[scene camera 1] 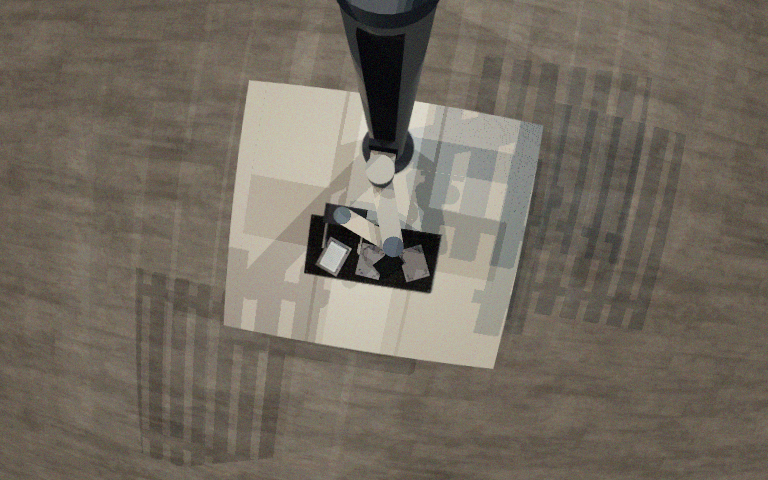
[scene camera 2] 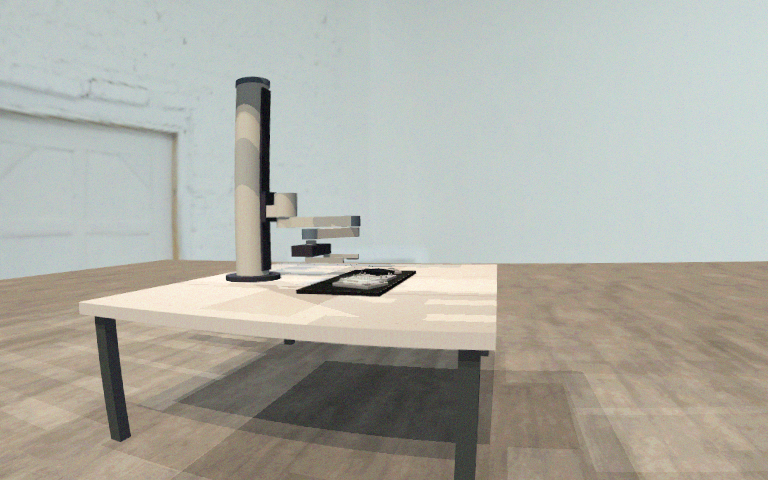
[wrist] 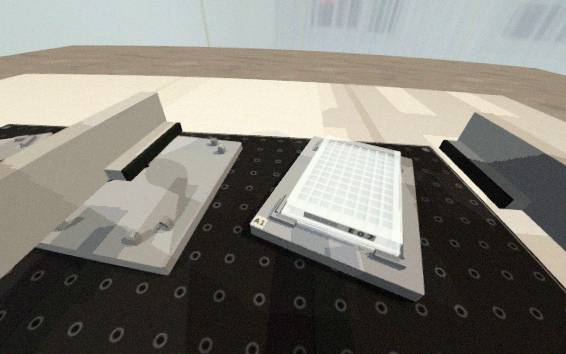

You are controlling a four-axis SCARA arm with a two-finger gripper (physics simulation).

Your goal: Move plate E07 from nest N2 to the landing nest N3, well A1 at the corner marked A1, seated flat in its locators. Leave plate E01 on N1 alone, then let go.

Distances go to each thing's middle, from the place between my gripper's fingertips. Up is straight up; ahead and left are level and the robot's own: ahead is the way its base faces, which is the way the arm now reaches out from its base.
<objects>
Right now my hand is 80 mm above the well plate [wrist: 351,190], 50 mm to the left of it and 50 mm short of it. From my hand the other things lie so: grey nest [wrist: 403,275] 90 mm below, 50 mm to the right, 50 mm ahead.
</objects>
